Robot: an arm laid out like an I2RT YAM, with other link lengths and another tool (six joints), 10 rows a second.
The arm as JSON. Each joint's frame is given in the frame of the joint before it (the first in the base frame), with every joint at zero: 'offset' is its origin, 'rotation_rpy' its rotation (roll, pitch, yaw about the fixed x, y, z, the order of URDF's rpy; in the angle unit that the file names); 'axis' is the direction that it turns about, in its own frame. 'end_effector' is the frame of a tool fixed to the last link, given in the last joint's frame.
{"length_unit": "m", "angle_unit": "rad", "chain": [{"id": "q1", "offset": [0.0, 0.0, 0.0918], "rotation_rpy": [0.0, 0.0, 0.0], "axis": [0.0, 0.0, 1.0]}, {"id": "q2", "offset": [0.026, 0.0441, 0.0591], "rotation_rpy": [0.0, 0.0, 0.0], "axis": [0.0, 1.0, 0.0]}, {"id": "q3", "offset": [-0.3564, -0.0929, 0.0], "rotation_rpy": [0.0, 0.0, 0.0], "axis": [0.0, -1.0, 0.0]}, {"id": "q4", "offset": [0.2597, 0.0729, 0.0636], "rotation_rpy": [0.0, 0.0, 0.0], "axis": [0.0, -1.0, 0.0]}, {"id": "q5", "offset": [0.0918, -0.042, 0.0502], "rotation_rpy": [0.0, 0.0, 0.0], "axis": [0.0, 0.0, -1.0]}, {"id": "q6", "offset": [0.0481, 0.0, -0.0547], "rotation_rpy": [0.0, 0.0, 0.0], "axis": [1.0, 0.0, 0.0]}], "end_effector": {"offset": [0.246, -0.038, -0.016], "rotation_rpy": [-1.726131, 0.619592, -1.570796]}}
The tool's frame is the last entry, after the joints.
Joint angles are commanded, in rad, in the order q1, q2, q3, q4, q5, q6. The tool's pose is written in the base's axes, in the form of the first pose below.
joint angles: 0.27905 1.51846 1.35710 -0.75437 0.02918 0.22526
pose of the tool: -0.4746 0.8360 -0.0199 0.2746 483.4 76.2 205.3
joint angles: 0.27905 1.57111 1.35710 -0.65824 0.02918 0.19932
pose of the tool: -0.4830 0.8247 -0.0296 0.2929 516.2 84.9 201.8
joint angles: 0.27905 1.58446 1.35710 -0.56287 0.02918 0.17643
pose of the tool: -0.4872 0.8079 -0.0439 0.3287 545.4 92.7 218.4
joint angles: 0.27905 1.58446 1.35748 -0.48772 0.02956 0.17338
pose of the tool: -0.4829 0.7953 -0.0539 0.3625 566.0 98.5 238.4
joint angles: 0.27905 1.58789 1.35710 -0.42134 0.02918 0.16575
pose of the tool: -0.4809 0.7828 -0.0632 0.3898 583.2 103.3 255.2
